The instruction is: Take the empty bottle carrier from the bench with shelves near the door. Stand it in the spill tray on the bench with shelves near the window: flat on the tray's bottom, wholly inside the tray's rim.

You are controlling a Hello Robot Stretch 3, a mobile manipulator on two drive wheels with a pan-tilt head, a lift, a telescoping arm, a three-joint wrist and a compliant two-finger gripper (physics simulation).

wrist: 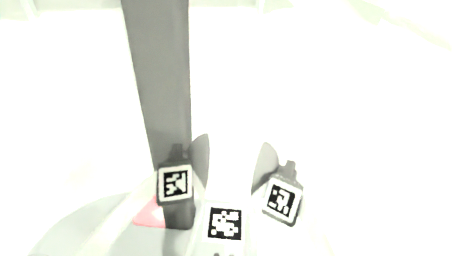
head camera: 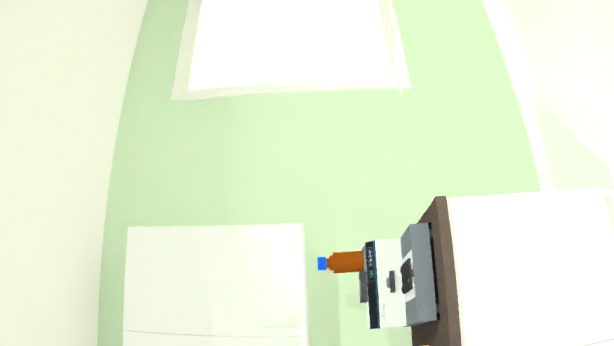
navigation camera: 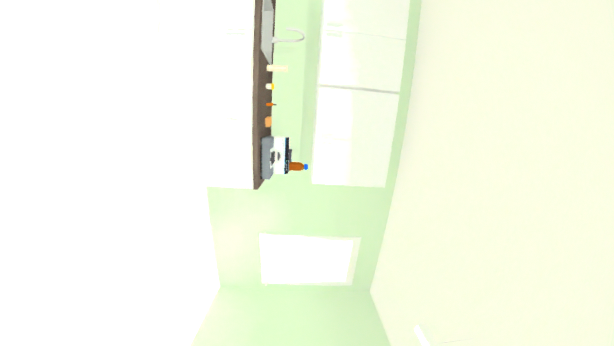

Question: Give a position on a counter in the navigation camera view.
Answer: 209, 73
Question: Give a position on a blue-capped bottle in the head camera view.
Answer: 353, 261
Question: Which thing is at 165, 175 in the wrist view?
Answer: My gripper.
